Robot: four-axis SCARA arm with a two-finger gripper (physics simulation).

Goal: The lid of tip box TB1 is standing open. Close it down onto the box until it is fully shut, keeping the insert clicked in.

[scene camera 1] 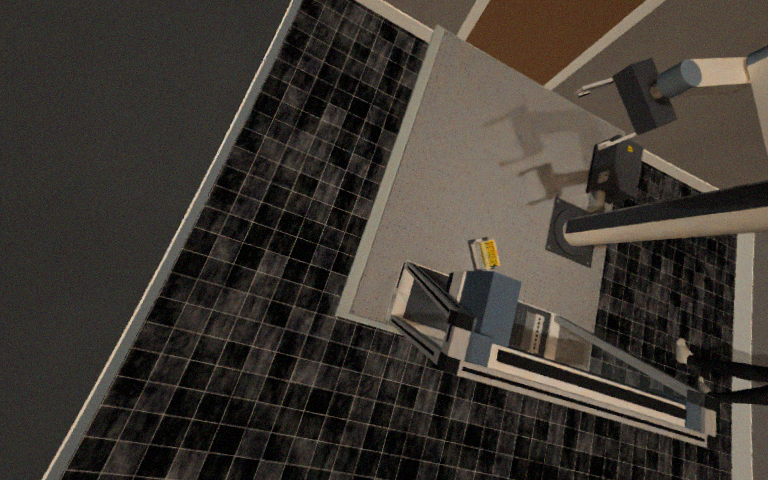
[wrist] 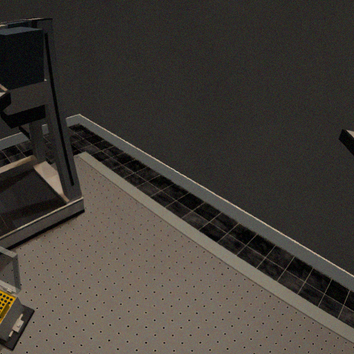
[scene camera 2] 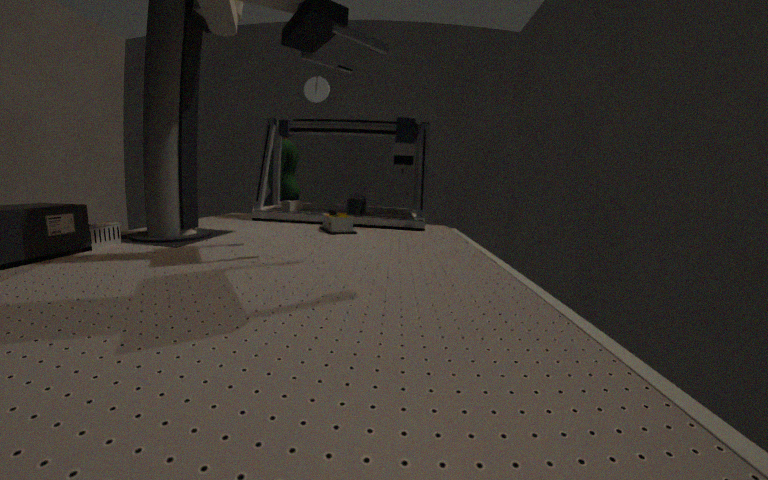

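Where they show: gripper, fingertip midpoint: (scene camera 1: 590, 119) (scene camera 2: 367, 60); arm's base, origin of the base link: (scene camera 1: 570, 232) (scene camera 2: 173, 239).
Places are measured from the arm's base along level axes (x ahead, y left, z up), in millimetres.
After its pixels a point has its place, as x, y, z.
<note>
Tip box TB1 (scene camera 1: 489, 253) (scene camera 2: 338, 223) {511, 241, 51} (wrist: 14, 327) stands on the pale perforated table in front of the gantry frame. Its yellow insert (scene camera 1: 490, 253) {487, 293, 70} (wrist: 6, 303) shows in the box; whether it is fully clicked in cannot be told. The lid (wrist: 10, 268) stands up along the box's far edge in the wrist view, cut by the left image edge. My gripper (scene camera 1: 589, 120) {620, -24, 527} (scene camera 2: 369, 62) {620, -24, 527} (wrist: 181, 87) is open and empty, its fingers wide apart. It hangs high above the table, well away from the box.
A gantry frame (scene camera 1: 583, 387) {499, 654, 521} (scene camera 2: 339, 131) {416, 623, 459} (wrist: 64, 125) with a blue block (scene camera 1: 489, 300) {773, 534, 501} stands behind the box. The arm's column (scene camera 1: 651, 223) {64, 40, 355} (scene camera 2: 164, 118) {39, -64, 368} rises from the table's side. A dark case (scene camera 1: 620, 169) {-79, -361, 128} (scene camera 2: 33, 234) {-35, -372, 73} and a white slotted block (scene camera 2: 105, 233) {-45, -200, 47} are near it.
</note>
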